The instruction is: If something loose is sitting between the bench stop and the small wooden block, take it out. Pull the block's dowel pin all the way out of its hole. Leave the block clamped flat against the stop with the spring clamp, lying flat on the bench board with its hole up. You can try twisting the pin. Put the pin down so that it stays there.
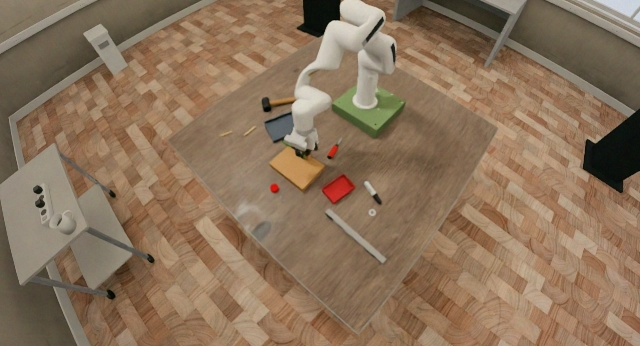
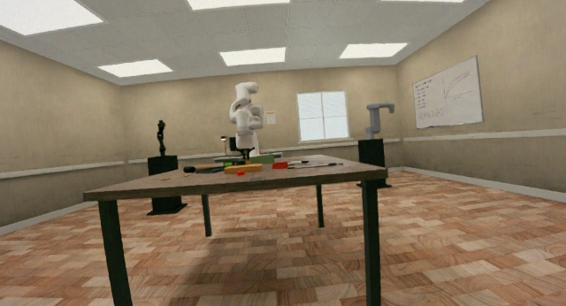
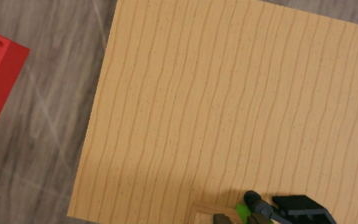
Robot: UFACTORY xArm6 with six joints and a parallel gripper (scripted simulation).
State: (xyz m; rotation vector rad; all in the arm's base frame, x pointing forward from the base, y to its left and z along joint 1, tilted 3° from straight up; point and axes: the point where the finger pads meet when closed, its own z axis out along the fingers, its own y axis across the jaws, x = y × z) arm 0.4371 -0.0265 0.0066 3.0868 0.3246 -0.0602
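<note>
My hand is 2 cm above the dowel pin. Also, from my hand: tan bench board (5 cm below, 5 cm ahead, 1 cm to the right); red cap (20 cm ahead, 7 cm below, 2 cm to the right); small wooden block (4 cm below).
</note>
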